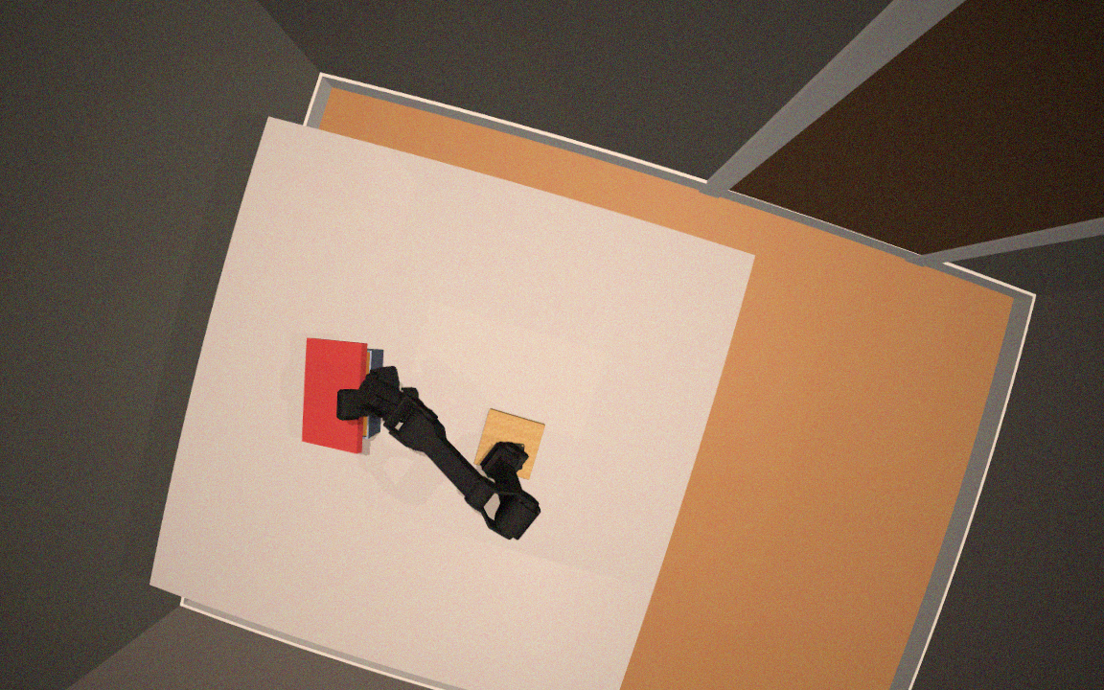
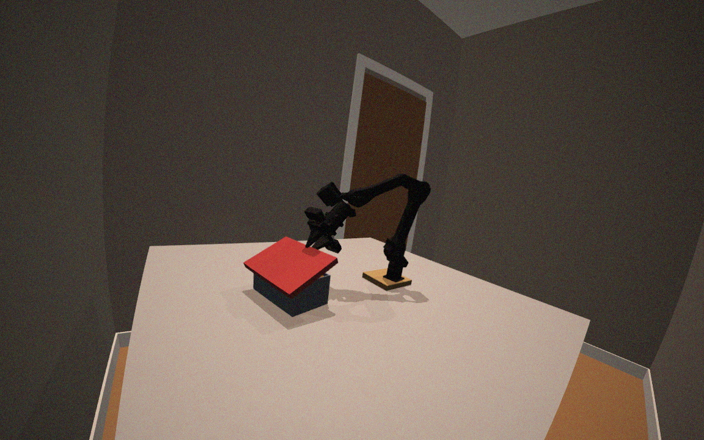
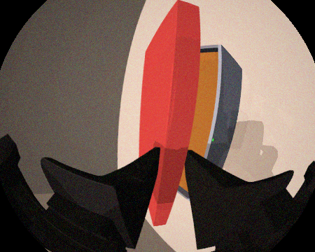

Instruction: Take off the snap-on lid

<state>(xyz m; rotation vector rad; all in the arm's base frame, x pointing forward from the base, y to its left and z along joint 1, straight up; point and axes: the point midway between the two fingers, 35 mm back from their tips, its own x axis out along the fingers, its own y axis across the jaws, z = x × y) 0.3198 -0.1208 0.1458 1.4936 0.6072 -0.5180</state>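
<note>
Right now the red lid is 8 cm ahead of my gripper tip and 3 cm below it. From my gripper tip the other things lie so: dark blue storage box 6 cm ahead, 10 cm below.
</note>
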